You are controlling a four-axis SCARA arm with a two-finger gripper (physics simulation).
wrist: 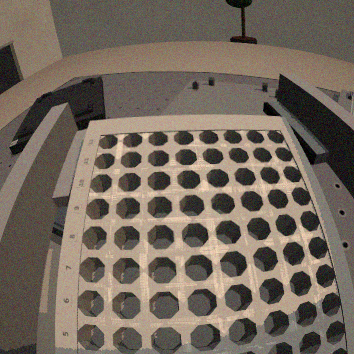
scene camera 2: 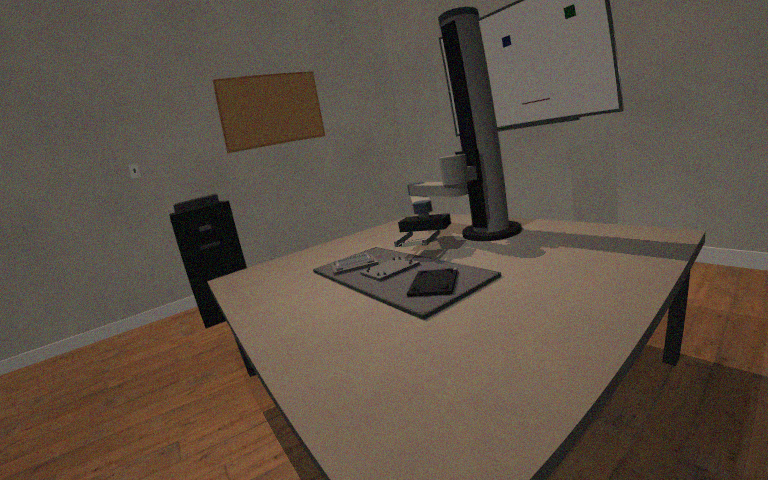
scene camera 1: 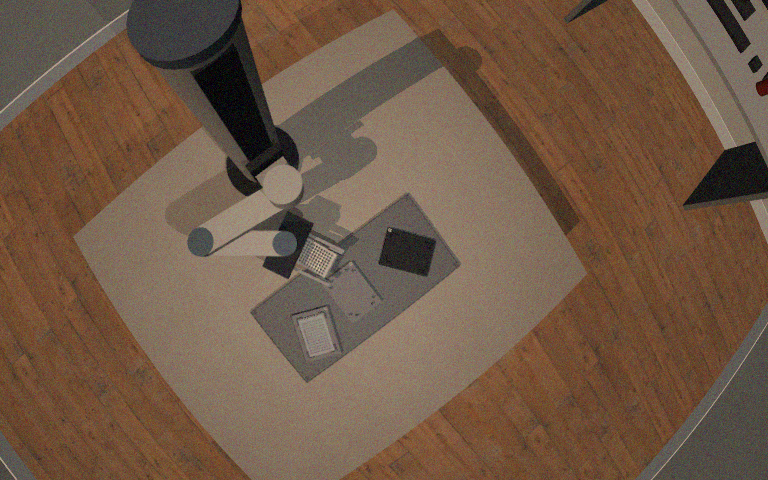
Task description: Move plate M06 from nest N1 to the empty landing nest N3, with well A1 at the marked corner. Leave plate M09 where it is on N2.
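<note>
Plate M06 point(scene camera 1: 318, 256) point(wrist: 195, 205), pale with dark round wells, is held level between the fingers of my gripper point(scene camera 1: 334, 264) point(scene camera 2: 413, 243) point(wrist: 179, 99), above the mat's back edge. Numbers 12 to 5 show along its left side in the wrist view; well A1 does not show there. Plate M09 point(scene camera 1: 317, 335) point(scene camera 2: 352, 262), white, sits in nest N2 point(scene camera 1: 336, 335). A light grey nest point(scene camera 1: 353, 291) point(scene camera 2: 390, 268) point(wrist: 220, 97) with small posts and a black nest point(scene camera 1: 407, 251) point(scene camera 2: 433, 281) point(wrist: 90, 102) bear no plate. No label shows which is N1 or N3.
The nests stand on a dark grey mat point(scene camera 1: 277, 316) point(scene camera 2: 475, 277) on the beige table point(scene camera 1: 453, 339) point(scene camera 2: 396, 384). The arm's column point(scene camera 1: 198, 96) point(scene camera 2: 487, 130) stands behind the mat. The black nest is at one end, N2 at the other, the light grey nest between.
</note>
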